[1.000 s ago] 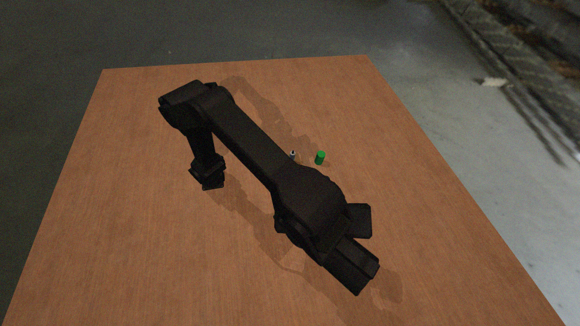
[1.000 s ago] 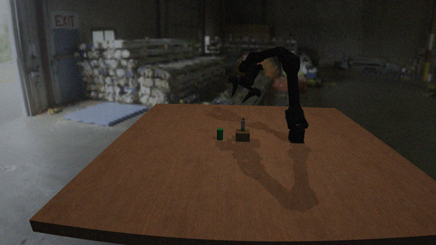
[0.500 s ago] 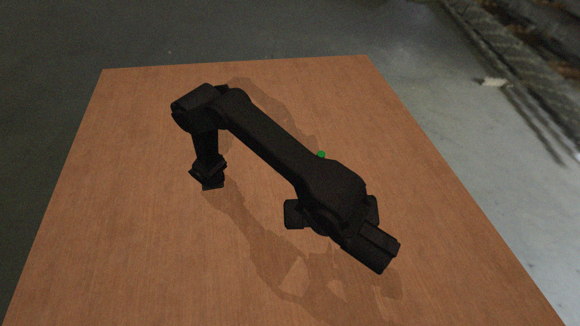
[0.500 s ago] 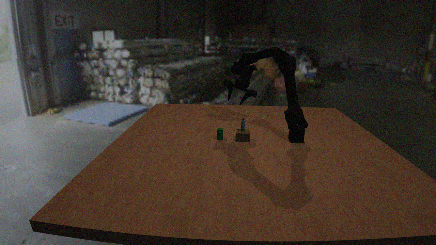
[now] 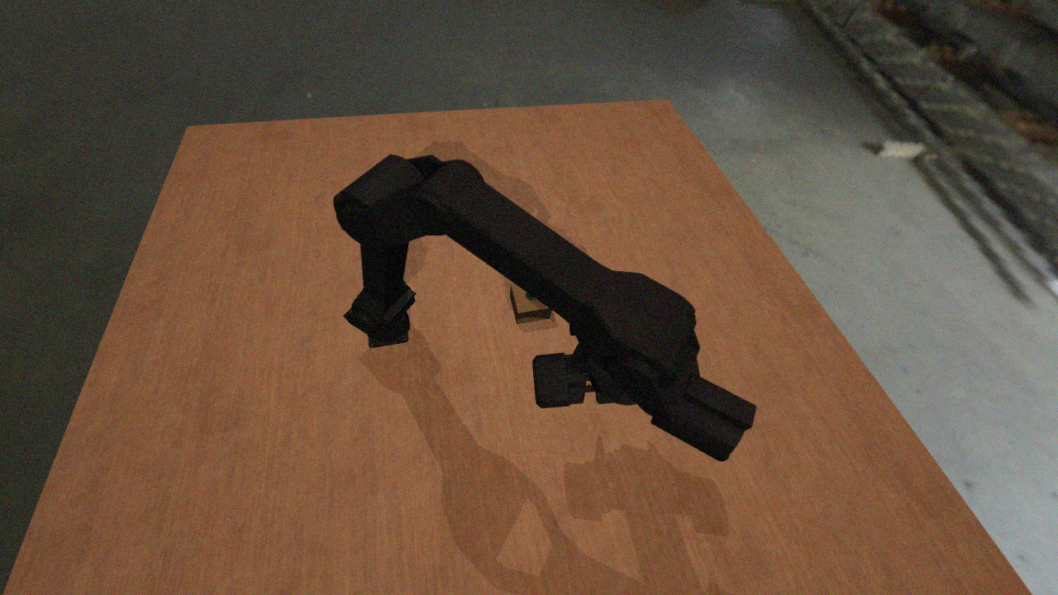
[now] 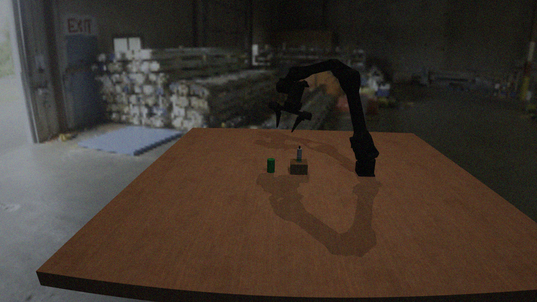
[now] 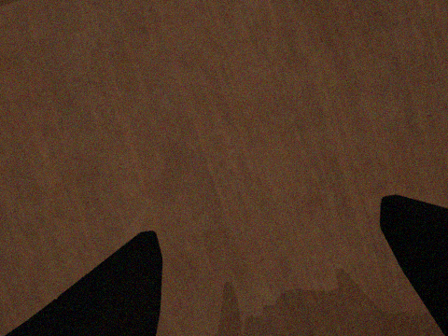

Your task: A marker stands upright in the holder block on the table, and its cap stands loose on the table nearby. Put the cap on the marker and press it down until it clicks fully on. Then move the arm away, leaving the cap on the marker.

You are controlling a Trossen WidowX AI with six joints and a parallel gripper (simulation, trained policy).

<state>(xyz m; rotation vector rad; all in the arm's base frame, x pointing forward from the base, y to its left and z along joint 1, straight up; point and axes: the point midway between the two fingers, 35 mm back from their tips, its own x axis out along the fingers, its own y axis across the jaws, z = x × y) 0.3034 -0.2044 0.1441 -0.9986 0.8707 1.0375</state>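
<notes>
My gripper tip is now 200 mm to the right of the green cap, 90 mm above it and 50 mm short of it. The rest, counted from my gripper tip: holder block (190 mm to the left, 90 mm below, 60 mm behind).
</notes>
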